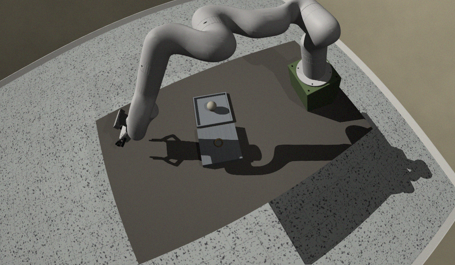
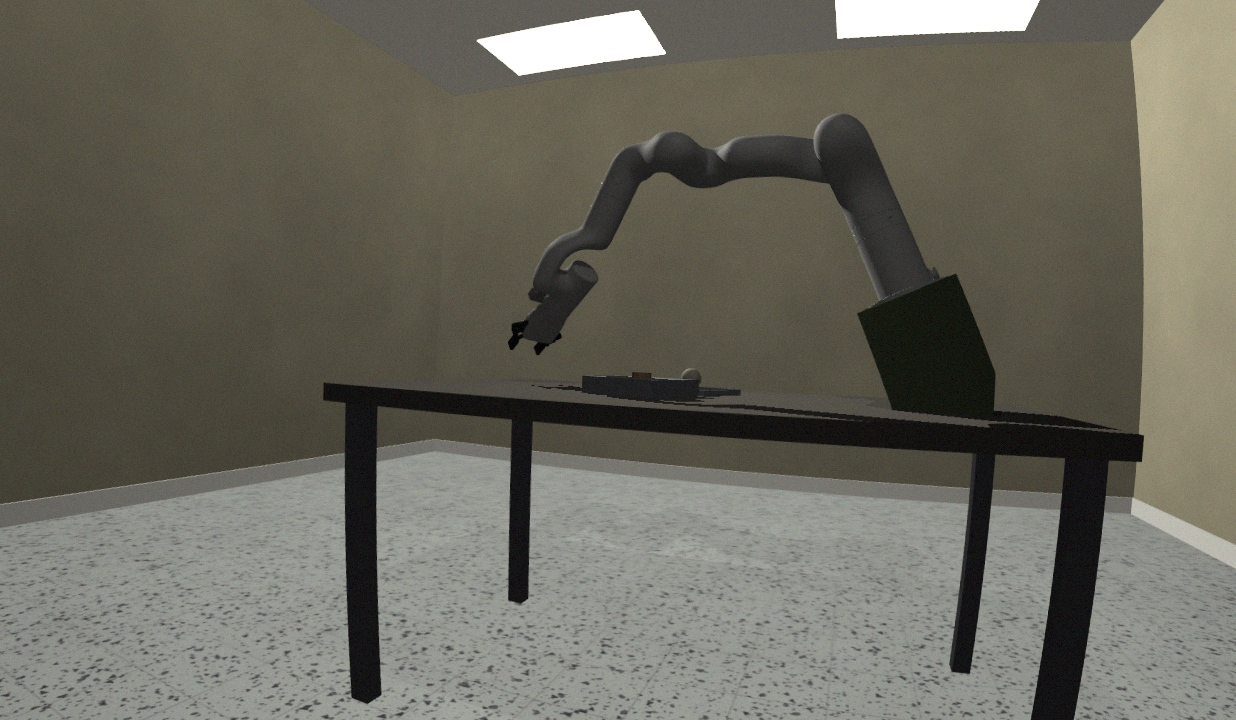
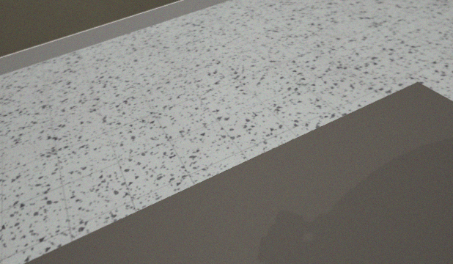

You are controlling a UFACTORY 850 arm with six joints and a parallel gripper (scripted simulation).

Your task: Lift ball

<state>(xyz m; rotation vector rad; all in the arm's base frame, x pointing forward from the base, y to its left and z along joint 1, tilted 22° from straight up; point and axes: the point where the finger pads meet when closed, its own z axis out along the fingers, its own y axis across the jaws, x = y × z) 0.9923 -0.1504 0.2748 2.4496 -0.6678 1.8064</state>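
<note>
Now: hand 500 mm past the pale ball, 70 mm above it and 20 mm to the right of it. From my hand the other things lie so: shallow grey tray (500 mm behind, 100 mm below, 20 mm to the left); then flat grey block (440 mm behind, 230 mm to the left, 70 mm below).
</note>
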